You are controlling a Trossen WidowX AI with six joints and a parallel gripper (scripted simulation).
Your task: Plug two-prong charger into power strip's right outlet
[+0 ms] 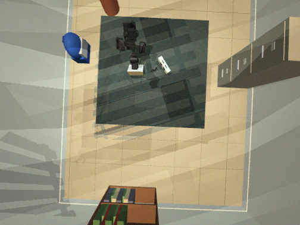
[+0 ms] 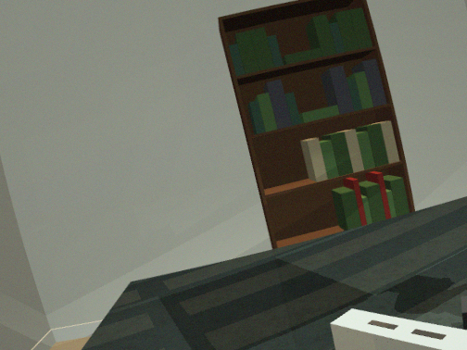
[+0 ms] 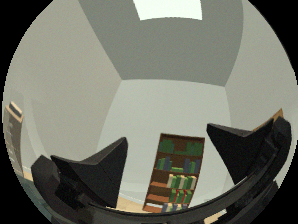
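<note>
Now: gripper tip 62 cm above the dark charger, 18 cm to the right of it and 14 cm short of it.
</note>
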